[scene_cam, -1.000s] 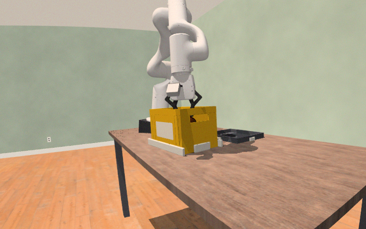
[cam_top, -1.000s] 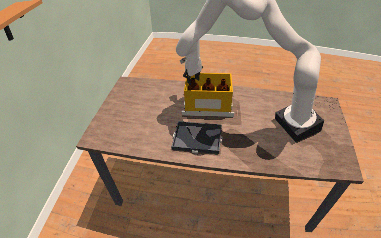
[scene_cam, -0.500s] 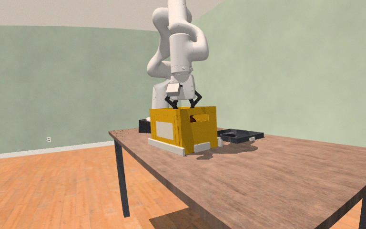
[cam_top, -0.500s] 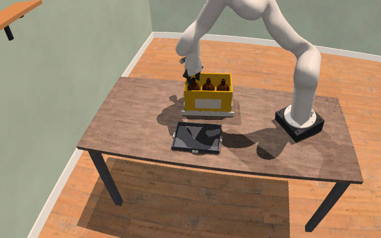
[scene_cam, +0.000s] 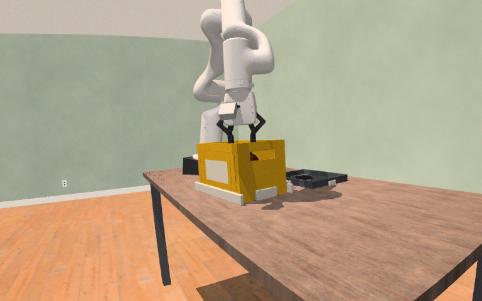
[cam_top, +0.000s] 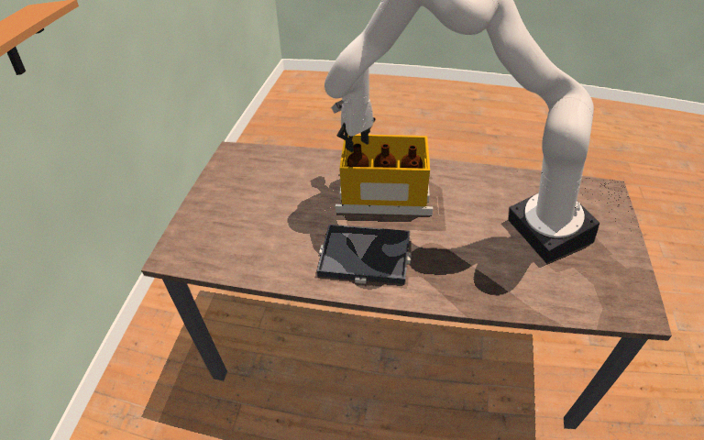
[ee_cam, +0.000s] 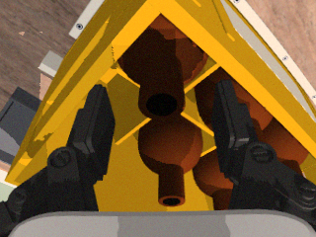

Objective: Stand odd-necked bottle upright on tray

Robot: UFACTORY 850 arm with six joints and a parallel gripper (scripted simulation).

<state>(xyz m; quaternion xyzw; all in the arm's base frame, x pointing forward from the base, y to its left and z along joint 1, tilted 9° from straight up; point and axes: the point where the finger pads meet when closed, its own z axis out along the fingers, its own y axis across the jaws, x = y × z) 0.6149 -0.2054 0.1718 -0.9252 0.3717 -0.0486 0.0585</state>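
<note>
Right now the yellow crate is 90 mm below my hand, 90 mm behind it and 40 mm to the left of it. The rest, counted from my hand: dark tray: 330 mm to the left, 160 mm below, 50 mm behind.
</note>
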